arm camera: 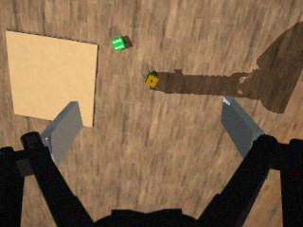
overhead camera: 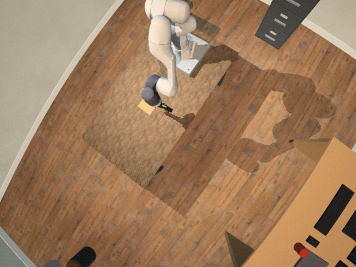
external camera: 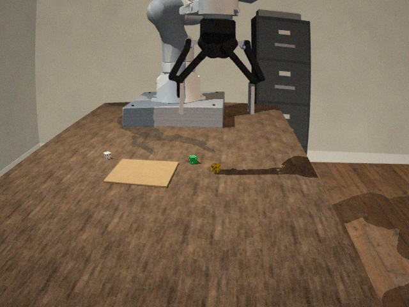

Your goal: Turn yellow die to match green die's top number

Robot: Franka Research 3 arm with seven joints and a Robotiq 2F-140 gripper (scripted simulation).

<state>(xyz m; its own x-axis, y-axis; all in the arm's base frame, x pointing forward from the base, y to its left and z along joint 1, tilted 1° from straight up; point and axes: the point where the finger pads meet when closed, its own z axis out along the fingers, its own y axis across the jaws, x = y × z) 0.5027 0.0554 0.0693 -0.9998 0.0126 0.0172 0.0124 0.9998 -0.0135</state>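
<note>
Right now the yellow die is 130 mm below my hand. Round my hand: white die (100 mm behind, 260 mm to the right, 130 mm below); then tan mat (160 mm to the right, 140 mm below); then green die (50 mm behind, 40 mm to the right, 130 mm below).
</note>
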